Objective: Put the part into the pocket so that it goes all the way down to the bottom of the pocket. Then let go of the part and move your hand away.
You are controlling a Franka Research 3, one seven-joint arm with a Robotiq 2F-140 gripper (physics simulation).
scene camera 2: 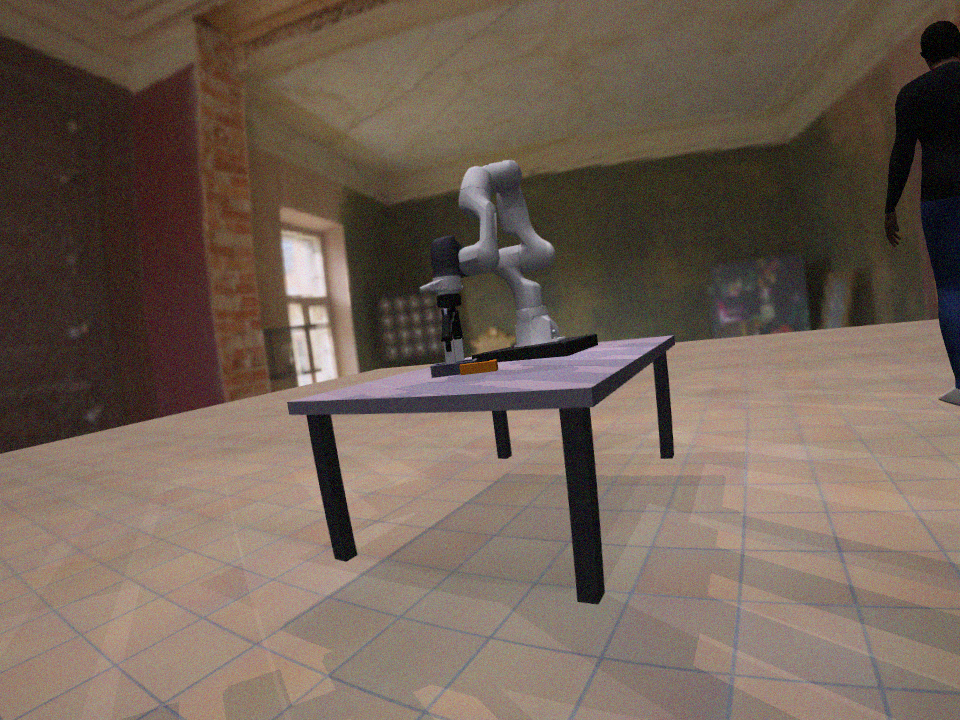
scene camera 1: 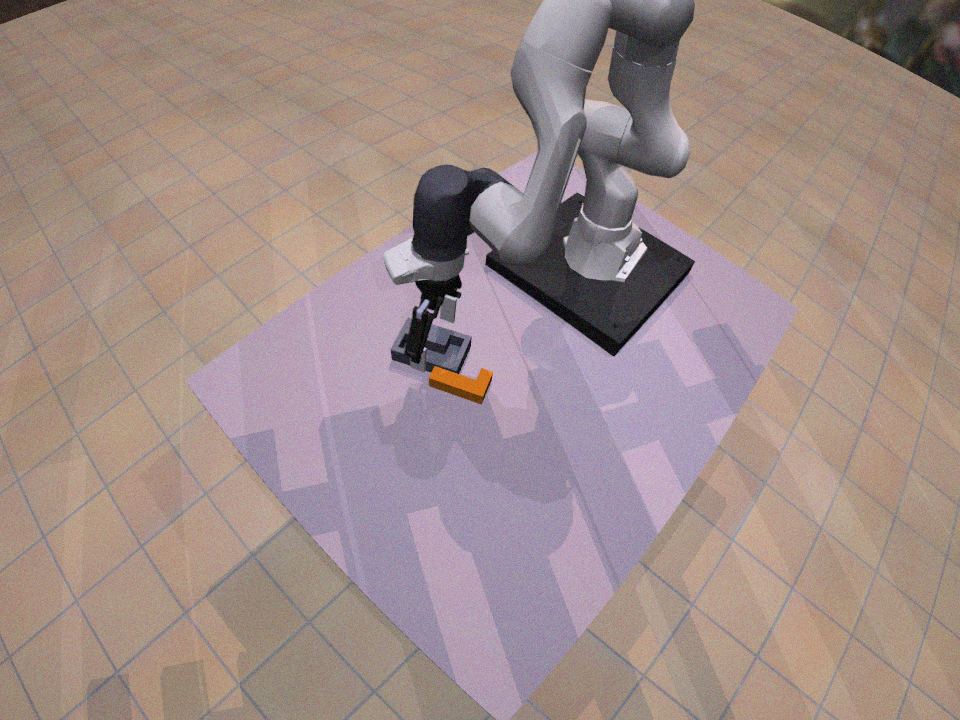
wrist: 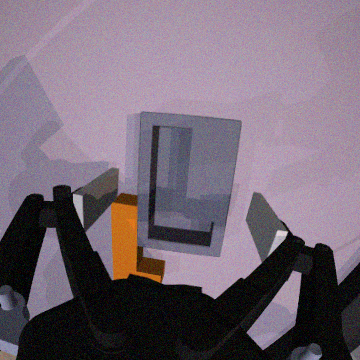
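Observation:
The orange L-shaped part (scene camera 1: 459, 384) (scene camera 2: 478, 367) (wrist: 124, 235) lies flat on the table, outside the pocket, close beside one long side of the grey block (scene camera 1: 463, 341) (scene camera 2: 443, 371) (wrist: 215, 165). The block's L-shaped pocket is open upward and empty; its floor shows in the wrist view. My gripper (scene camera 1: 434, 334) (scene camera 2: 453, 356) (wrist: 182, 194) is wide open with nothing held. Its fingers stand on either side of the block; in the wrist view the left finger is just left of the part's far end. The part's near end is partly hidden by the gripper body in the wrist view.
The block and the part are on a lilac table (scene camera 1: 496, 658) (scene camera 2: 434, 403). The arm's black base plate (scene camera 1: 542, 306) (scene camera 2: 573, 345) stands behind them. Long shadows cross the table top. A person (scene camera 2: 939, 139) stands far off at the right in scene camera 2.

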